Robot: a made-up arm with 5 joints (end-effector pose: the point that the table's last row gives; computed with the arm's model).
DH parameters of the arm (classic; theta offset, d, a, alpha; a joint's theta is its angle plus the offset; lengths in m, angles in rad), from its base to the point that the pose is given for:
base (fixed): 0.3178 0 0.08 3.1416
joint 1: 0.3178 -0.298 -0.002 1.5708
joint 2: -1.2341 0 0.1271 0
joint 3: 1.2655 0 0.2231 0
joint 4: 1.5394 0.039 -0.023 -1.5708
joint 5: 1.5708 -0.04 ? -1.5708
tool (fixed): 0 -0.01 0 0
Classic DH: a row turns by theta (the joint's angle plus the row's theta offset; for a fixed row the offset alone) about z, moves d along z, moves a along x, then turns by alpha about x.
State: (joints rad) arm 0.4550 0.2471 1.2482 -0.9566 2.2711
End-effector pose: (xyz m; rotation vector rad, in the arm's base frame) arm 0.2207 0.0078 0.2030 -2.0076 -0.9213 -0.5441
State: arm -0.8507 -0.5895 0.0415 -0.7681 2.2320
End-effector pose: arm 0.1212 0.1479 0.5825 0.0029 -2.2056 -1.8480
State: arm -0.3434 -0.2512 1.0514 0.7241 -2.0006
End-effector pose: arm 0.2111 0.1359 0.2200 -0.1423 -2.2167 2.1781
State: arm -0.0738 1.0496 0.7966 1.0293 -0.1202
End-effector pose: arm 0.0945 0.0408 0.0885 -2.1825 2.0601 -0.4056
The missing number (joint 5, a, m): 0.026
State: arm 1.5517 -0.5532 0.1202 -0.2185 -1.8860
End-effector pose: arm 0.1365 -0.1809 0.5347 2.0771 -0.4882 -1.4973
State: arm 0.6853 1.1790 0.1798 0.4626 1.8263
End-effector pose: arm 0.2568 -0.0764 0.0342 -1.4236 0.5038 -0.1562
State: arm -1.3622 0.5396 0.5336 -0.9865 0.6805
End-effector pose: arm 0.1132 0.2609 0.2081 -0.1539 -0.6685 -0.1709
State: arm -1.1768 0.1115 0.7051 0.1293 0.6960
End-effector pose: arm 0.1603 0.2607 0.2315 -1.0093 -0.4504 -0.0241
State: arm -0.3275 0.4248 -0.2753 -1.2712 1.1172
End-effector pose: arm 0.3396 0.1342 0.4041 0.2640 -1.5732 -1.6229
